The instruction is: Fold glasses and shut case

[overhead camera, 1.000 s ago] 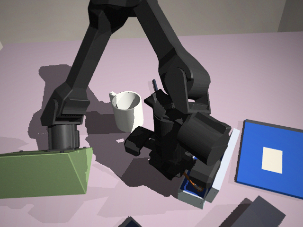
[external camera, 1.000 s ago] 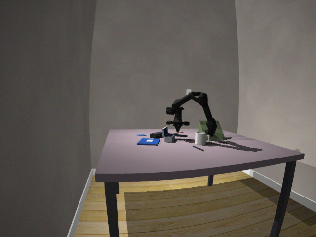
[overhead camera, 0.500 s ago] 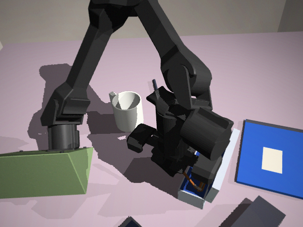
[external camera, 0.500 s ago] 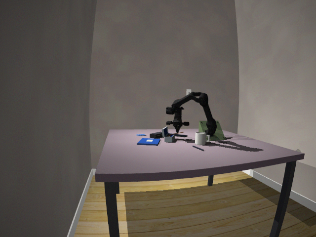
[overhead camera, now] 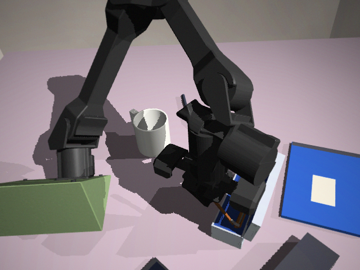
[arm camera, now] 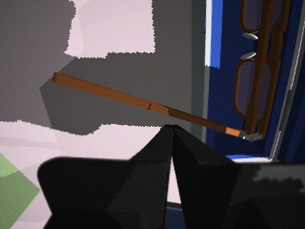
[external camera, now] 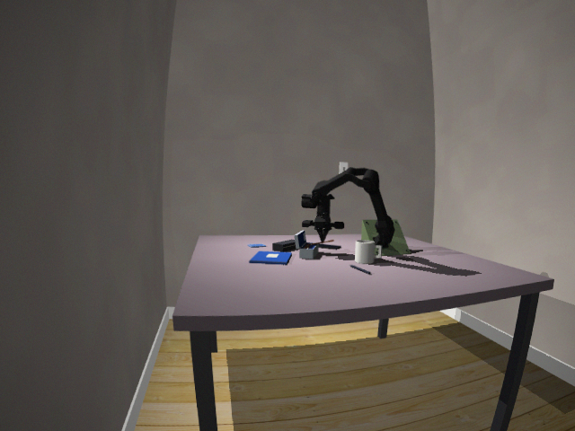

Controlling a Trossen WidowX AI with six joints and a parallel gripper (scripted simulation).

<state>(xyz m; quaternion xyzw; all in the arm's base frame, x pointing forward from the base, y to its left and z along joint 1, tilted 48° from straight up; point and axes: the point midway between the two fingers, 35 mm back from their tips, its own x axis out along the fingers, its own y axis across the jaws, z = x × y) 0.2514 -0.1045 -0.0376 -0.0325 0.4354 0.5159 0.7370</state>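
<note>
The glasses case is 90 mm ahead of my hand and 40 mm below it. The rest, counted from my hand: dark grey box: 120 mm ahead, 150 mm to the right, 60 mm below; then white mug: 90 mm behind, 220 mm to the left, 40 mm below; then glasses case lid: 110 mm ahead, 10 mm to the right, 10 mm below.
</note>
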